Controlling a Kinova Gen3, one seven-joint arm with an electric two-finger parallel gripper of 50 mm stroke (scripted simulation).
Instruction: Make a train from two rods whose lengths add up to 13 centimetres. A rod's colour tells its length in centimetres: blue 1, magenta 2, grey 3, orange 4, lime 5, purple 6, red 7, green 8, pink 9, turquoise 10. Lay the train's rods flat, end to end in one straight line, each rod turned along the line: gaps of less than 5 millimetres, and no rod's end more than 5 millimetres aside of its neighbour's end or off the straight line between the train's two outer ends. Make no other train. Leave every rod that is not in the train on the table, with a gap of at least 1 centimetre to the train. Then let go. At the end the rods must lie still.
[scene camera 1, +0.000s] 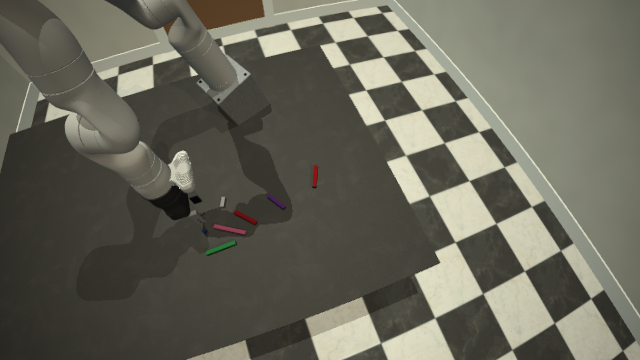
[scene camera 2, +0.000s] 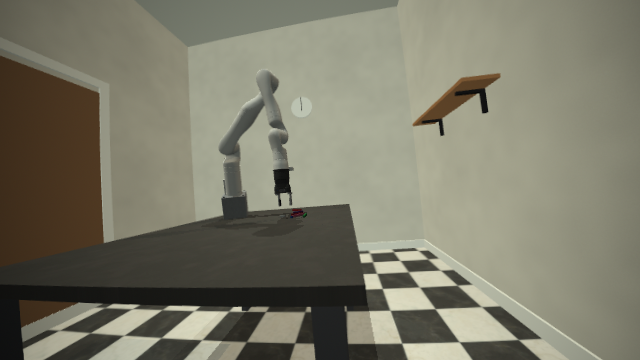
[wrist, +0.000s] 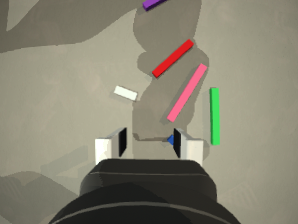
Observation:
In view: my gripper (scene camera 1: 199, 211).
My gripper is seen too in the wrist view (wrist: 150, 138).

